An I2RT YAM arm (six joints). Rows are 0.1 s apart.
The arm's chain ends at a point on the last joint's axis. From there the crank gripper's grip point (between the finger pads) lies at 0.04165 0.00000 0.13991 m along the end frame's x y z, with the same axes.
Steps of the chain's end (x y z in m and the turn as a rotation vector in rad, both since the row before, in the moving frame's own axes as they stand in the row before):
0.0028 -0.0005 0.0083 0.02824 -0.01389 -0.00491
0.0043 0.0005 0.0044 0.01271 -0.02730 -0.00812
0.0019 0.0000 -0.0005 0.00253 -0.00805 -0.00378
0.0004 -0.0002 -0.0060 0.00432 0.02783 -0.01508
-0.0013 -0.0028 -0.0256 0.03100 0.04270 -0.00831
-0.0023 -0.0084 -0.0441 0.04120 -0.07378 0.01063
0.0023 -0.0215 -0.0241 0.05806 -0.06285 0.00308
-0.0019 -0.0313 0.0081 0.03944 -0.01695 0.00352
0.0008 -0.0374 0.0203 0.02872 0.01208 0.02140
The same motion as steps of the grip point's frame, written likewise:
0.0008 -0.0047 0.0088 0.02824 -0.01389 -0.00491
0.0005 -0.0016 0.0055 0.01271 -0.02730 -0.00812
0.0008 -0.0005 -0.0002 0.00253 -0.00805 -0.00378
0.0043 -0.0015 -0.0072 0.00432 0.02783 -0.01508
0.0046 -0.0075 -0.0276 0.03100 0.04270 -0.00831
-0.0127 -0.0138 -0.0415 0.04120 -0.07378 0.01063
-0.0066 -0.0296 -0.0220 0.05806 -0.06285 0.00308
-0.0043 -0.0367 0.0087 0.03944 -0.01695 0.00352
0.0025 -0.0405 0.0197 0.02872 0.01208 0.02140

